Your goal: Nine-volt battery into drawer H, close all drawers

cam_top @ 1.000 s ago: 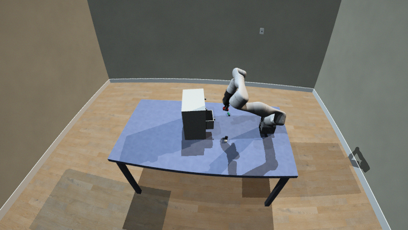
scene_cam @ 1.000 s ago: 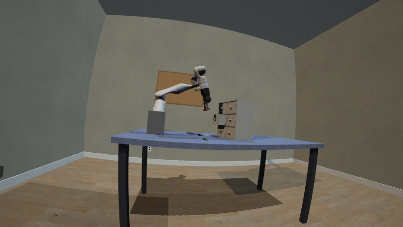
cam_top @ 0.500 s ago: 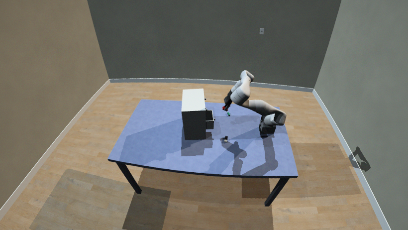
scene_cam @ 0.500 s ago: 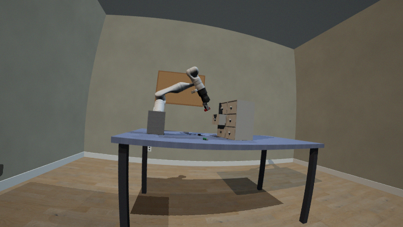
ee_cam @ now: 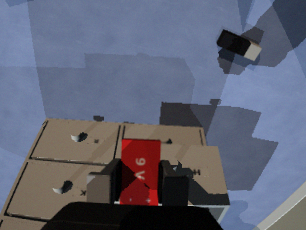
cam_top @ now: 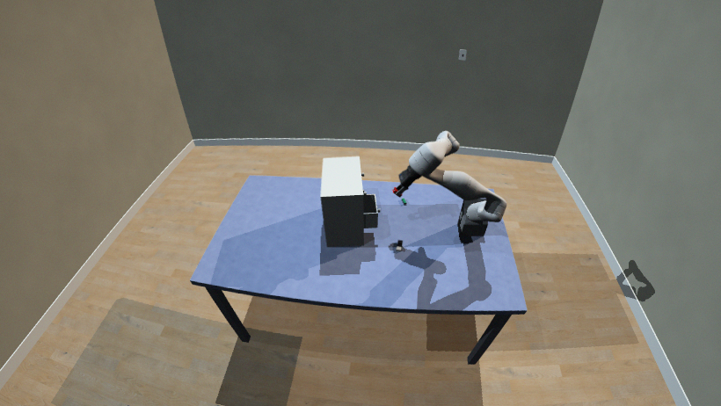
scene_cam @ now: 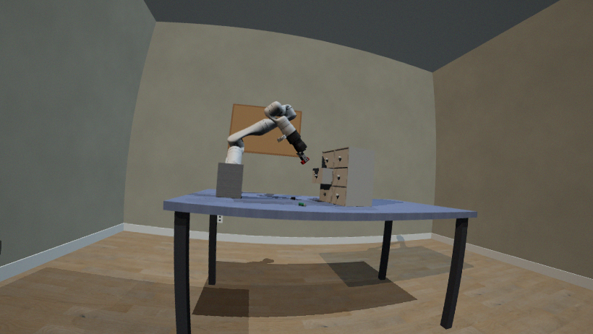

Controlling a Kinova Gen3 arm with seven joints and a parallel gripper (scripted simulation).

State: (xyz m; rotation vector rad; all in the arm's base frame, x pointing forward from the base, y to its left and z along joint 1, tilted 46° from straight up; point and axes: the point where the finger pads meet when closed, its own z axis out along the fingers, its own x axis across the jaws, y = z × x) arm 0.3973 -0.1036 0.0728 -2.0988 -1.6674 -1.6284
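Right now the nine-volt battery is 1 cm ahead of my hand.
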